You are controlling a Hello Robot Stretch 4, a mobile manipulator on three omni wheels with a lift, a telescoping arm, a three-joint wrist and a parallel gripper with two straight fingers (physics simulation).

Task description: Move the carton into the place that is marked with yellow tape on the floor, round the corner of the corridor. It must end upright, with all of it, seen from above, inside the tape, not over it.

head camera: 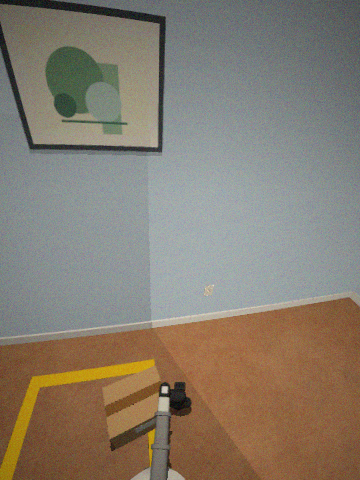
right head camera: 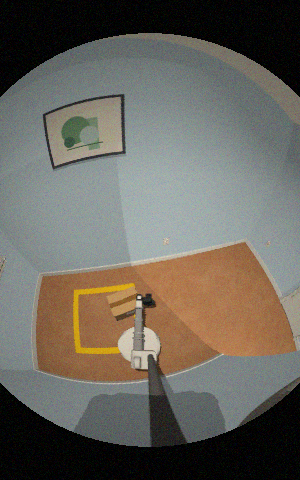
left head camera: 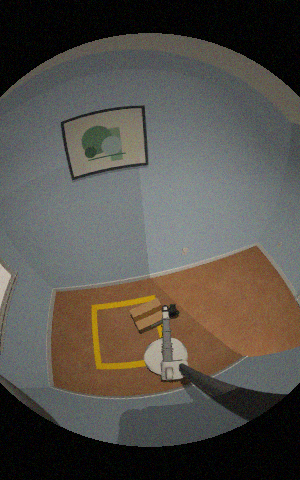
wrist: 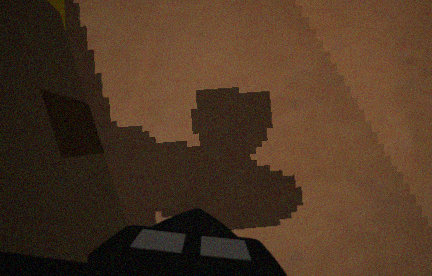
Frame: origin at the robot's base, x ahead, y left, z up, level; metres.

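Where they show: gripper, fingertip midpoint: (left head camera: 171, 315) (wrist: 195, 227).
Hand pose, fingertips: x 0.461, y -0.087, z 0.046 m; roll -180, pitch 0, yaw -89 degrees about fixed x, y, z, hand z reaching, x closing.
Observation:
After its pixels a point has its place.
The carton (head camera: 131, 407) {x 0.402, y 0.168, z 0.250 m} (left head camera: 146, 316) {x 0.408, y 0.172, z 0.251 m} (right head camera: 121, 303) {x 0.413, y 0.177, z 0.249 m} (wrist: 30, 190) {x 0.479, y 0.000, z 0.079 m} stands upright, turned at an angle to the tape, with a brown strip across its tan top. The yellow tape (head camera: 90, 375) {x 0.631, y 0.532, z -0.028 m} (left head camera: 95, 335) {x 0.181, y 0.792, z -0.027 m} (right head camera: 76, 320) {x 0.174, y 0.783, z -0.027 m} (wrist: 58, 7) {x 0.622, y 0.071, z -0.027 m} marks a rectangle on the floor. The carton is at its far right part and hides some of the right strip, seemingly lying over it. My gripper (head camera: 179, 399) (left head camera: 173, 311) {x 0.461, y -0.087, z 0.046 m} (right head camera: 148, 300) {x 0.461, y -0.087, z 0.046 m} (wrist: 195, 227) {x 0.461, y -0.087, z 0.046 m} is shut and empty, at the carton's right side. The arm hides that side in the head views; whether they touch cannot be told.
My white round base (left head camera: 151, 356) {x 0.003, y 0.130, z 0.187 m} (right head camera: 126, 345) {x -0.012, y 0.113, z 0.187 m} covers the near right corner of the marked place. A blue wall (head camera: 240, 225) {x 1.166, y -0.407, z 0.962 m} with white skirting (head camera: 250, 310) {x 1.231, y -0.758, z 0.028 m} and a framed picture (head camera: 95, 146) {x 0.969, y 0.369, z 1.394 m} (left head camera: 146, 135) {x 1.056, y 0.088, z 1.594 m} (right head camera: 124, 125) {x 1.055, y 0.091, z 1.584 m} is behind. Walls also bound the floor at left and right.

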